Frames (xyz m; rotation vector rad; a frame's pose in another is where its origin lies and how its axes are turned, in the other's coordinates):
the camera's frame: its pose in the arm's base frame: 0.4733 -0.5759 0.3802 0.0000 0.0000 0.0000
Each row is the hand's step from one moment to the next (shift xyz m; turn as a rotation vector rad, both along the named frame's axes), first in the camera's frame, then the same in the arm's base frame.
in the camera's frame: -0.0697 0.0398 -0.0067 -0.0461 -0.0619 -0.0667
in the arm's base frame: -0.0697 0.0398 -0.0067 -0.0461 -0.0619 -0.0667
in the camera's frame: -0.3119 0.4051 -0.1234 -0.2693 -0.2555 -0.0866
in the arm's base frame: -0.3119 0.4051 -0.1234 -0.2693 -0.2555 -0.0866
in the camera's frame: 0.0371 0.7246 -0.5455 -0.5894 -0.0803 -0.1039
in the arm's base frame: 0.0371 0.7246 -0.5455 -0.5894 -0.0803 -0.1039
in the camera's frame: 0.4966 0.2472 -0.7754 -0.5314 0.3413 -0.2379
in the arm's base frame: 0.4966 0.2472 -0.7754 -0.5314 0.3413 -0.2379
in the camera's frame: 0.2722 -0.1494 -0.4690 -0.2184 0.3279 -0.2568
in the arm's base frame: 0.2722 -0.1494 -0.4690 -0.2184 0.3279 -0.2568
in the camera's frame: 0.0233 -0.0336 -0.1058 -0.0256 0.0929 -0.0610
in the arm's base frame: 0.0233 -0.0336 -0.1058 -0.0256 0.0929 -0.0610
